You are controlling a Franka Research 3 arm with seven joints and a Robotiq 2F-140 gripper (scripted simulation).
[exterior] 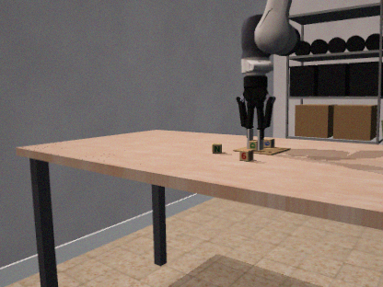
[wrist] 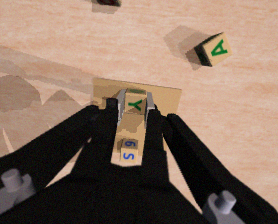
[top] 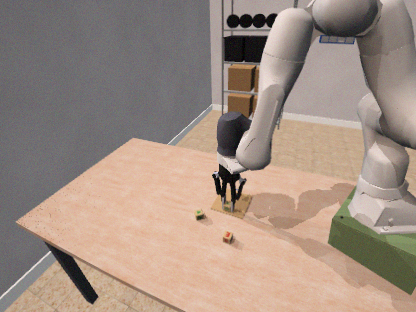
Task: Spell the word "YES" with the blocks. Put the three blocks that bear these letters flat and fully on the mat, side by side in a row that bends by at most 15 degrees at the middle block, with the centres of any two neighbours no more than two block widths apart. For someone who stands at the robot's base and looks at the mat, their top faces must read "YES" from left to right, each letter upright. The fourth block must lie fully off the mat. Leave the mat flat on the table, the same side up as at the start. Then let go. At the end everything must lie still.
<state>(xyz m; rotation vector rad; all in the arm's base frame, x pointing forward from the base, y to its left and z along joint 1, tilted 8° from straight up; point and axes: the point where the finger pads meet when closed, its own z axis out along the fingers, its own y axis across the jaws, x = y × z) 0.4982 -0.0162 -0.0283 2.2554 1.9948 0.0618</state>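
The Y block is 20 mm below my hand. Round my hand: green N block (100 mm ahead, 70 mm to the left, 30 mm below); then S block (90 mm to the right, 20 mm below, 10 mm behind); then tan mat (50 mm to the right, 40 mm below, 10 mm behind).
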